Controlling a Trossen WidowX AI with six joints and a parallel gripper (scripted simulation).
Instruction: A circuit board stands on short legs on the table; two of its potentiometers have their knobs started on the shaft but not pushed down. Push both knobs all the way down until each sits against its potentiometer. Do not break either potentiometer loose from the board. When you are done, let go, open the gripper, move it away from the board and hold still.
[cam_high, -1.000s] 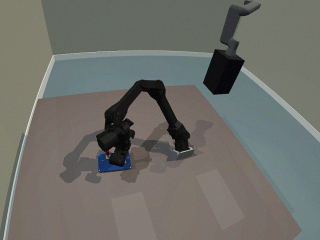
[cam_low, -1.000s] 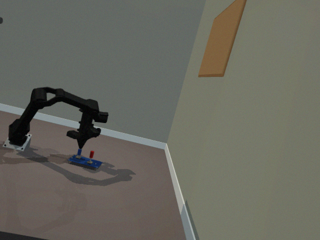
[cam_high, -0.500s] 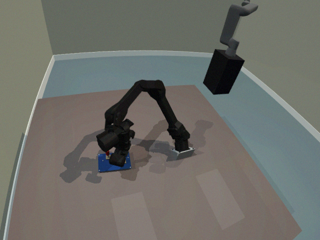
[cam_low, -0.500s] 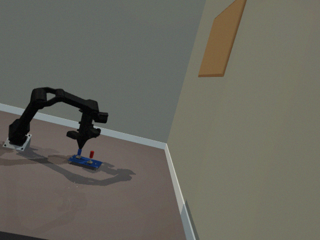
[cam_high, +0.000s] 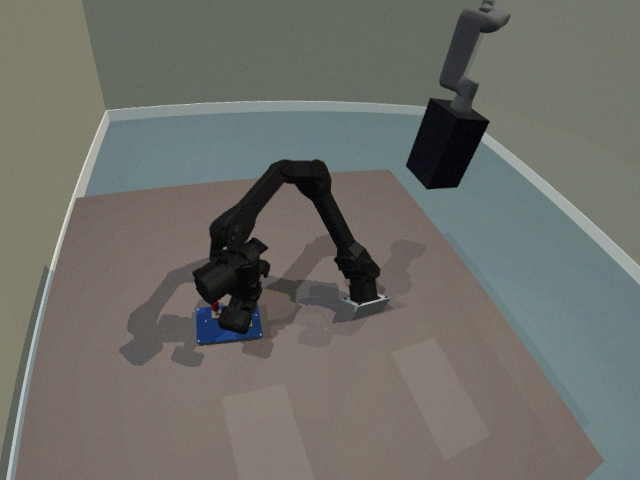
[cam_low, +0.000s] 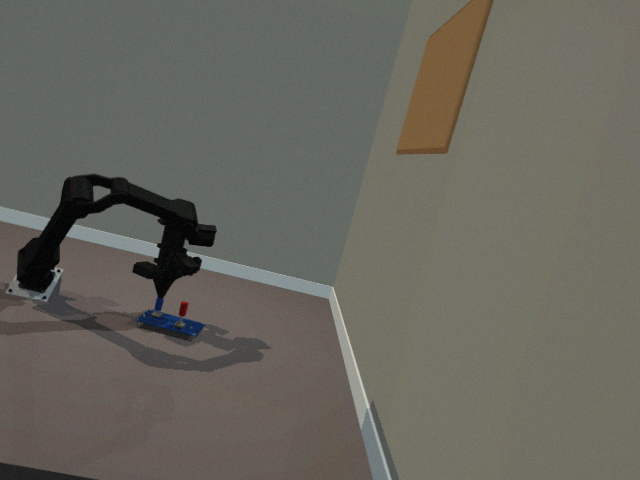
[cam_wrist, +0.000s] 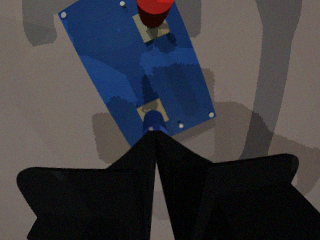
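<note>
The blue knob lies 1 cm below my gripper tip. Round my gripper tip: red knob 7 cm ahead, 4 cm to the right.
</note>
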